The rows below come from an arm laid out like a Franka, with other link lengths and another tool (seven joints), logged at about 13 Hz.
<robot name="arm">
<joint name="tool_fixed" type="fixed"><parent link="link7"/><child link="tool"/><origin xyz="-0.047 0.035 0.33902" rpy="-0.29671 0 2.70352"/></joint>
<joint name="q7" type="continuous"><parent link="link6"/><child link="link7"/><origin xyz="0.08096 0 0" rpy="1.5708 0 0"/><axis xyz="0 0 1"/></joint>
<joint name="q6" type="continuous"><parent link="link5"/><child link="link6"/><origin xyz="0 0 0" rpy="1.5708 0 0"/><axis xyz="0 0 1"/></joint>
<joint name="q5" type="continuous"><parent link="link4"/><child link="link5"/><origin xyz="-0.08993 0.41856 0" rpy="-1.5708 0 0"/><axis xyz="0 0 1"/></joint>
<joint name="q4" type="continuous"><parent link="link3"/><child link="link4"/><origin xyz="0.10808 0 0" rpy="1.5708 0 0"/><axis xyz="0 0 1"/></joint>
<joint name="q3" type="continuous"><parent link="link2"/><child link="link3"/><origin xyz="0 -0.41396 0" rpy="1.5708 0 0"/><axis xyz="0 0 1"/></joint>
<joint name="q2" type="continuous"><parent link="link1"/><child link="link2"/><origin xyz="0 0 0" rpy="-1.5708 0 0"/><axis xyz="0 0 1"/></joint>
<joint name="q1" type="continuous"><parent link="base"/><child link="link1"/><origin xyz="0 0 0.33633"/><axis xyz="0 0 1"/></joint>
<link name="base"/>
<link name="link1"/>
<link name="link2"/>
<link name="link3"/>
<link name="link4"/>
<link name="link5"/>
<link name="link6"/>
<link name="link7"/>
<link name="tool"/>
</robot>
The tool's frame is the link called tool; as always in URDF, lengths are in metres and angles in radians. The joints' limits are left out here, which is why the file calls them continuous.
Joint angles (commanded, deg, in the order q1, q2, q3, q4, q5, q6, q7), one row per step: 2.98 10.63 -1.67 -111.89 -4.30 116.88 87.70; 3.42 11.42 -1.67 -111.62 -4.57 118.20 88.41; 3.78 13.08 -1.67 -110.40 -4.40 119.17 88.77; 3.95 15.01 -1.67 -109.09 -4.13 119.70 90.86; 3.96 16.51 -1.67 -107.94 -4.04 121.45 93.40; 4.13 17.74 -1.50 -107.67 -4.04 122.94 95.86; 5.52 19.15 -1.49 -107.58 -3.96 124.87 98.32; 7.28 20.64 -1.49 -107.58 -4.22 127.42 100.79; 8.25 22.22 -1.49 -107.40 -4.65 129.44 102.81; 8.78 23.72 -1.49 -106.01 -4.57 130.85 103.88; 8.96 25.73 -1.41 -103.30 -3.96 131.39 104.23; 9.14 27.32 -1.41 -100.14 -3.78 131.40 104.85; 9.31 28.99 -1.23 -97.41 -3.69 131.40 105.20; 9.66 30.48 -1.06 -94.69 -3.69 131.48 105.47
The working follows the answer.
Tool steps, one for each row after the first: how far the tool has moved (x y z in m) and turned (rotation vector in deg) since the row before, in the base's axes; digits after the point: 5 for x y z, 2 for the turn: 0.00888 0.00429 -0.00618 -0.23 -0.85 -0.02; 0.01299 0.00557 -0.00850 0.13 -0.55 -0.01; 0.01182 0.00504 -0.01138 0.04 -0.06 -2.01; 0.01897 0.00330 -0.00768 0.01 -1.57 -2.44; 0.00977 0.00611 -0.01132 -0.01 -0.69 -2.02; 0.00865 0.01888 -0.01447 0.07 -0.76 -0.98; 0.00977 0.02245 -0.01575 -0.08 -1.23 -0.38; 0.00818 0.01238 -0.01596 -0.20 -0.78 -0.63; 0.01575 0.00981 -0.00621 0.28 -1.35 -0.47; 0.02075 0.00885 -0.00314 0.66 -1.19 -0.42; 0.02325 0.00665 0.00489 0.36 -1.59 -0.51; 0.01789 0.00788 0.00035 0.30 -1.05 -0.04; 0.01788 0.01011 0.00276 0.28 -1.30 0.26
Tool pose at each row, in the base's axes (x y z in m, rotation vector in deg; rounded; the steps above come from the unrounded poses): 0.59232 0.03753 0.23006 85.60 151.26 12.73; 0.60120 0.04182 0.22387 85.13 150.51 13.00; 0.61419 0.04739 0.21537 84.91 150.11 13.55; 0.62601 0.05243 0.20399 87.45 148.44 13.44; 0.64498 0.05573 0.19631 89.68 145.21 14.30; 0.65475 0.06183 0.18499 91.78 142.97 14.54; 0.66340 0.08071 0.17052 92.57 141.57 15.06; 0.67316 0.10315 0.15477 92.34 140.32 15.82; 0.68134 0.11554 0.13881 92.59 139.14 16.04; 0.69709 0.12535 0.13260 92.55 137.80 17.30; 0.71784 0.13420 0.12946 92.67 136.71 18.92; 0.74110 0.14085 0.13435 92.54 135.16 20.42; 0.75898 0.14872 0.13470 92.14 134.41 21.54; 0.77686 0.15884 0.13746 91.26 133.74 22.87

